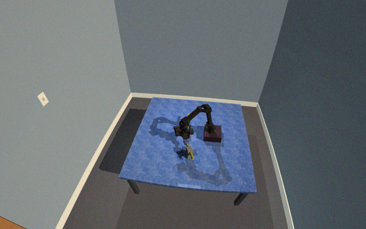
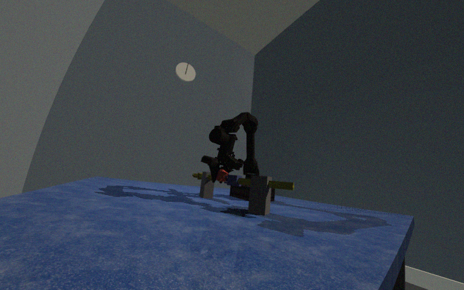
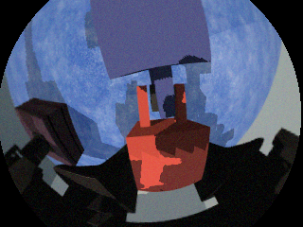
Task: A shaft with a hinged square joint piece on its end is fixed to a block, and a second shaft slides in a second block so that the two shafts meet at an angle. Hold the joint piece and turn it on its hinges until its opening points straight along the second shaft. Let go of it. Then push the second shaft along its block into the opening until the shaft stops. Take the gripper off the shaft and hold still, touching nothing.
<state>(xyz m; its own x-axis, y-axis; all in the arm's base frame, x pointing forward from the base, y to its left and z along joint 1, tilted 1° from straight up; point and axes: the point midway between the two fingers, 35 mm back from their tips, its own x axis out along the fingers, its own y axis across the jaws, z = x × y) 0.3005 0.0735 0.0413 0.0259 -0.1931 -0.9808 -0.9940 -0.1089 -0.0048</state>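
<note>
The red joint piece lies 20 mm to the left of my gripper tip and 30 mm above it.
</note>
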